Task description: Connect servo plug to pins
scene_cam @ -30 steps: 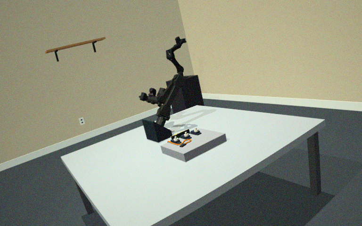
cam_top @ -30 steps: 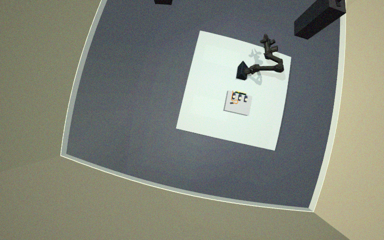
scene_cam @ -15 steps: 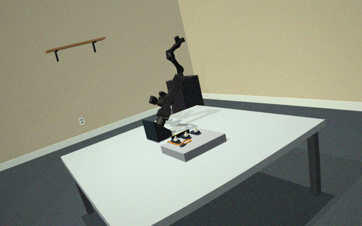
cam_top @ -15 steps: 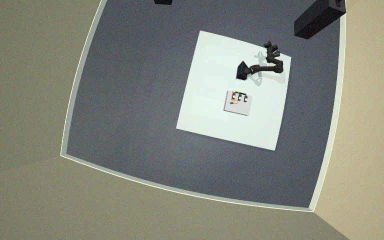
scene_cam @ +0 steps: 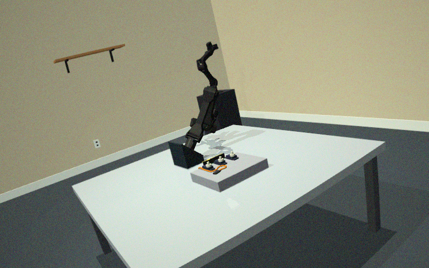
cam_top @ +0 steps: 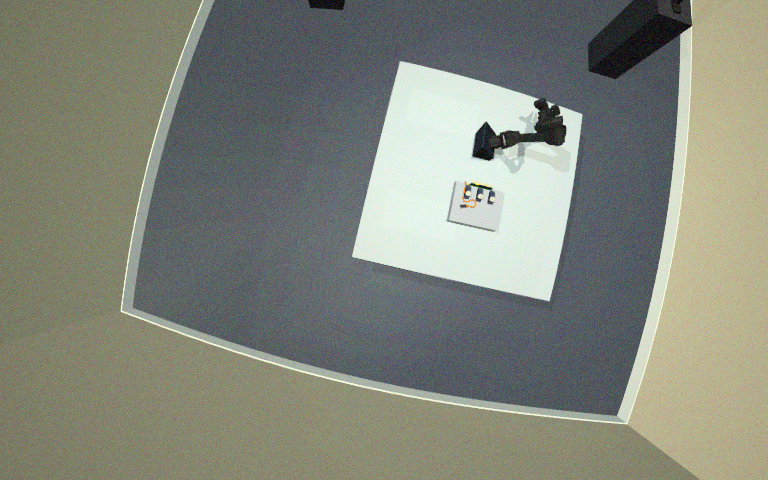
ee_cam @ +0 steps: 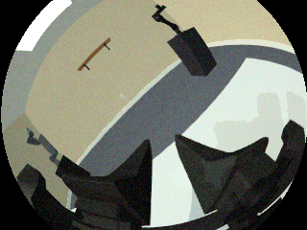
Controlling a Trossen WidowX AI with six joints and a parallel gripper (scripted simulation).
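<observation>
Now: the yellow band 600 mm ahead of my gripper tip, 380 mm to the right of it and 30 mm below it. Also, from my gripper tip: grey printed holder 760 mm ahead, 360 mm to the right, 80 mm below.
</observation>
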